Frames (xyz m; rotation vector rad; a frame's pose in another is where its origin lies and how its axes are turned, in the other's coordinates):
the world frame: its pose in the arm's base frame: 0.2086 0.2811 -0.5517 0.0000 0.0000 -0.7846
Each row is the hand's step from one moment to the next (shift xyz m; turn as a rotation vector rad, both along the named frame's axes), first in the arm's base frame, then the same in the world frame.
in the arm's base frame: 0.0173 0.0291 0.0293 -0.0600 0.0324 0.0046
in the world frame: -0.0083 0.0328 0.0293 -0.0654 -0.0195 0.0046
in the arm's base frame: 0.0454 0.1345 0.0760 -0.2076 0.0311 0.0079
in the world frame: -0.0629 0.1273 0.0760 -0.1689 -0.1247 0.0079
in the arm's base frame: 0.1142 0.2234 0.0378 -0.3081 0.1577 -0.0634
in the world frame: -0.0770 0.2388 0.0378 -0.3295 -0.1061 -0.0634
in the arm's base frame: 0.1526 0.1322 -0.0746 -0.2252 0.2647 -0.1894
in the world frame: 0.0146 0.2014 -0.0746 -0.3464 0.0282 -0.1894
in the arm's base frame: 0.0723 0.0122 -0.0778 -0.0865 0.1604 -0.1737
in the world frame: 0.0425 0.0597 -0.0778 -0.1745 0.0524 -0.1737
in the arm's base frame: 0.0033 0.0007 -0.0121 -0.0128 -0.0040 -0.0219
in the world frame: 0.0018 0.0028 -0.0121 -0.0062 -0.0119 -0.0219
